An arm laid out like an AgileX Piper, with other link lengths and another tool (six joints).
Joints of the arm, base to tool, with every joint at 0 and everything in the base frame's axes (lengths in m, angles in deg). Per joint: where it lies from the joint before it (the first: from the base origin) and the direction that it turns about. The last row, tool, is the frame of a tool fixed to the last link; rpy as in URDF.
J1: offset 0.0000 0.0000 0.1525 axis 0 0 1
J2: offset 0.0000 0.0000 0.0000 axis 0 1 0
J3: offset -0.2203 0.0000 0.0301 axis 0 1 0
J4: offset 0.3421 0.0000 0.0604 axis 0.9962 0 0.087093
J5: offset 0.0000 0.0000 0.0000 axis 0 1 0
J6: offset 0.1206 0.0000 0.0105 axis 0.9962 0 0.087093
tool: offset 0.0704 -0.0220 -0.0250 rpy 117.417 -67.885 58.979
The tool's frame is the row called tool.
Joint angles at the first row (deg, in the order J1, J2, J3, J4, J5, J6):
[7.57, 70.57, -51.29, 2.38, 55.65, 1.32]
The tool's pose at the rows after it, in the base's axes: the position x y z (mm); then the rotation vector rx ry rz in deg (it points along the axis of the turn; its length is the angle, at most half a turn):
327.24 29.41 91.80 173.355 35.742 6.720
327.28 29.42 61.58 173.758 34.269 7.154
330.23 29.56 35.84 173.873 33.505 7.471
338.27 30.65 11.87 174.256 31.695 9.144
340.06 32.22 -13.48 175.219 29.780 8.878
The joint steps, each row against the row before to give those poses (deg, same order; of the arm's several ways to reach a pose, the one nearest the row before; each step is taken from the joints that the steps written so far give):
[0.00, 1.00, 4.74, 0.00, -5.48, 0.83]
[0.00, 2.49, 3.03, 0.00, -5.85, 0.79]
[0.00, 3.63, 1.29, 0.00, -5.14, 0.33]
[0.00, 4.68, 0.04, 0.00, -5.85, 1.03]
[0.00, 4.74, 0.01, 0.63, -4.58, 0.79]

